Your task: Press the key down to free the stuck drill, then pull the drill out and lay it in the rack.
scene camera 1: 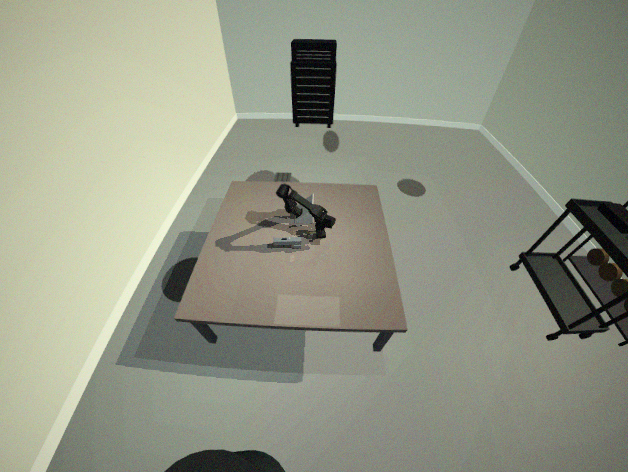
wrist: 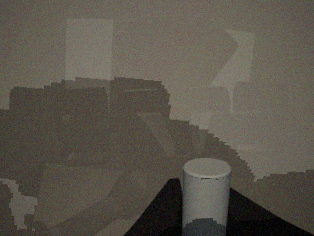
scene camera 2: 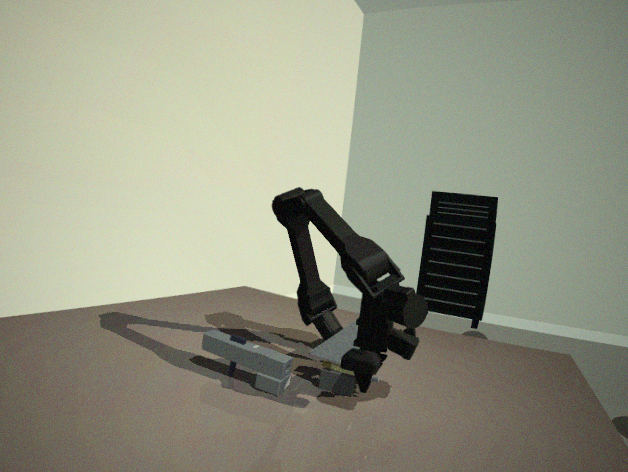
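Note:
Through scene camera 2 I can see a housing block [scene camera 2: 274, 368], and my gripper [scene camera 2: 364, 391] as well. The wrist view shows me the gripper [wrist: 190, 187] too.

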